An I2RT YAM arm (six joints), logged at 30 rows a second.
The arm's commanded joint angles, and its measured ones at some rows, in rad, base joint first. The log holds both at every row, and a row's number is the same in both.
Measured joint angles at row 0: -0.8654, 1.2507, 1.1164, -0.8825, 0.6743, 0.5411
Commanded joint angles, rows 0 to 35: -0.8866, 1.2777, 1.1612, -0.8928, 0.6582, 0.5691; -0.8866, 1.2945, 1.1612, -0.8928, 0.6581, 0.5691; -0.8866, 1.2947, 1.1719, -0.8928, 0.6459, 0.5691; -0.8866, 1.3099, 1.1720, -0.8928, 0.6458, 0.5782; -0.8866, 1.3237, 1.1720, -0.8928, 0.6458, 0.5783; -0.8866, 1.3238, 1.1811, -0.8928, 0.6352, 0.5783; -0.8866, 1.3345, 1.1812, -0.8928, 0.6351, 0.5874; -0.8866, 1.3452, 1.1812, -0.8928, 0.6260, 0.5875; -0.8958, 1.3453, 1.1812, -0.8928, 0.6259, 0.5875; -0.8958, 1.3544, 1.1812, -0.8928, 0.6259, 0.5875; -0.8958, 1.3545, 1.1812, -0.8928, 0.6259, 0.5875; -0.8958, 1.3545, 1.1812, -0.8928, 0.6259, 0.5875; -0.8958, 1.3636, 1.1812, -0.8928, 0.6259, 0.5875; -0.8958, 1.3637, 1.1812, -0.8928, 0.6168, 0.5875; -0.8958, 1.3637, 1.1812, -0.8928, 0.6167, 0.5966; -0.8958, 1.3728, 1.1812, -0.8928, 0.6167, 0.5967; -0.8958, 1.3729, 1.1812, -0.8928, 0.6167, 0.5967; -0.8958, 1.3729, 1.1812, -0.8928, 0.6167, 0.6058; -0.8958, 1.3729, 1.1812, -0.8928, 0.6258, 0.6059; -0.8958, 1.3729, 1.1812, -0.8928, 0.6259, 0.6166; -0.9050, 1.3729, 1.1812, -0.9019, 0.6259, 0.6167; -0.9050, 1.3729, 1.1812, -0.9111, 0.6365, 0.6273; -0.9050, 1.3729, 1.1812, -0.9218, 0.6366, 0.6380; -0.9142, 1.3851, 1.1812, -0.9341, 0.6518, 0.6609; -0.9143, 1.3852, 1.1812, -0.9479, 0.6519, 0.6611; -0.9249, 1.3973, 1.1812, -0.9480, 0.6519, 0.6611; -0.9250, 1.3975, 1.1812, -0.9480, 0.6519, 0.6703; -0.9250, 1.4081, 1.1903, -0.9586, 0.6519, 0.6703; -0.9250, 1.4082, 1.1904, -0.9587, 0.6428, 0.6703; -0.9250, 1.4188, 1.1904, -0.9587, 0.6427, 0.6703; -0.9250, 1.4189, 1.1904, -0.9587, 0.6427, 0.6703; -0.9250, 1.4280, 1.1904, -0.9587, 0.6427, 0.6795; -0.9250, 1.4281, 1.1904, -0.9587, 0.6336, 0.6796; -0.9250, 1.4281, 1.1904, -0.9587, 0.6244, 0.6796; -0.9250, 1.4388, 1.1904, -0.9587, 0.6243, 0.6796; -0.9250, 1.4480, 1.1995, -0.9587, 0.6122, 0.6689
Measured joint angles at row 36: -0.9150, 1.4399, 1.1553, -0.9504, 0.6121, 0.6498
